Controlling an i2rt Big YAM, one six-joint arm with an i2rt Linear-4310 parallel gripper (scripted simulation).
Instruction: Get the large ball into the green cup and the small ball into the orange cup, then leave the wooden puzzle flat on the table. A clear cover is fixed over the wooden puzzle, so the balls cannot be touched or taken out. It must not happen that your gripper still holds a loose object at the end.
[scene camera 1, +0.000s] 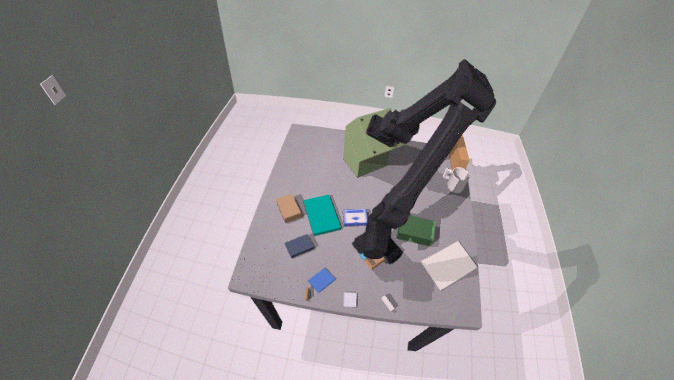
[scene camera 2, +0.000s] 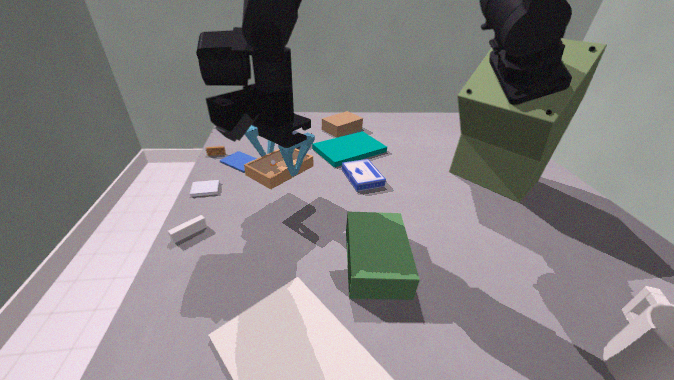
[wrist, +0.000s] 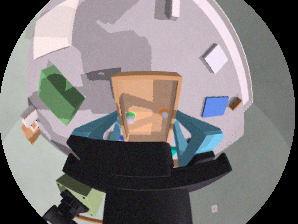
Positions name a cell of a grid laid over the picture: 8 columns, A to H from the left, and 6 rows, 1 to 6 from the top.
green box: scene camera 1 E4; scene camera 2 E5; wrist B3
